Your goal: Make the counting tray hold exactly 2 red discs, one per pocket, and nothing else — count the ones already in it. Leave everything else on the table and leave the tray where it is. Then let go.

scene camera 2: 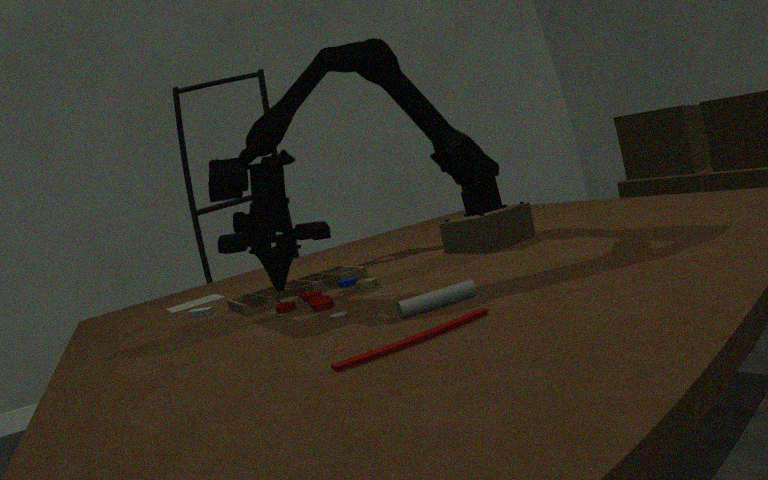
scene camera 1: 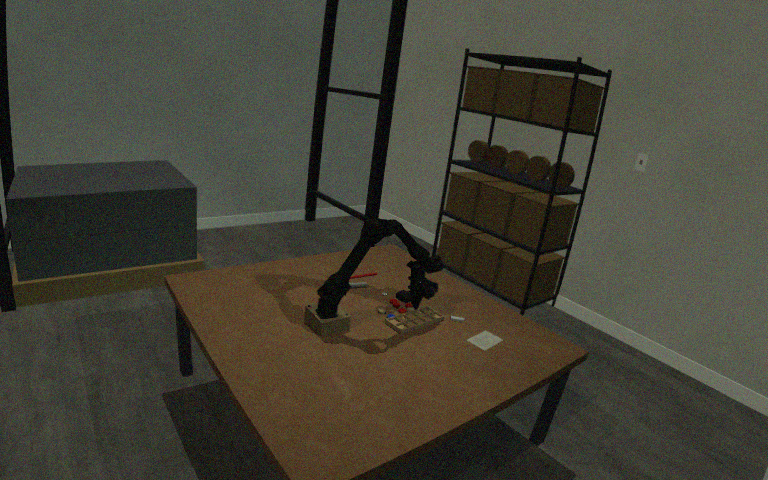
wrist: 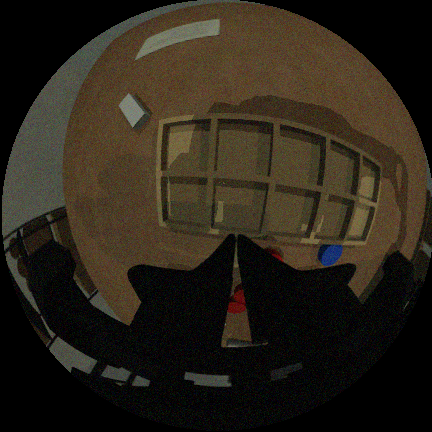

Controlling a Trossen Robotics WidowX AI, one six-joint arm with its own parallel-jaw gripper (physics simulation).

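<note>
The wooden counting tray (scene camera 1: 416, 326) (scene camera 2: 243, 308) (wrist: 160, 200) has two rows of pockets; no disc shows in them in the wrist view. My gripper (scene camera 1: 417, 306) (scene camera 2: 280, 289) (wrist: 234, 238) is shut, its tips together over the tray's long edge, with no disc visible between them. In scene camera 2, a red disc (scene camera 2: 286, 306), a second red disc (scene camera 2: 321, 303) and a third red disc (scene camera 2: 311, 295) lie beside the tray. The fingers partly hide red discs (wrist: 235, 307) in the wrist view. A blue disc (scene camera 1: 390, 316) (scene camera 2: 347, 281) (wrist: 330, 255) lies beside the tray.
A beige disc (scene camera 1: 381, 310) (scene camera 2: 368, 282) lies near the tray's base-side end. A white block (scene camera 1: 457, 318) (scene camera 2: 201, 311) (wrist: 132, 110) and paper (scene camera 1: 484, 340) (scene camera 2: 195, 303) (wrist: 180, 35) lie past the other end. A grey cylinder (scene camera 2: 436, 298), red rod (scene camera 2: 410, 340) and small pale disc (scene camera 2: 338, 314) also lie on the table.
</note>
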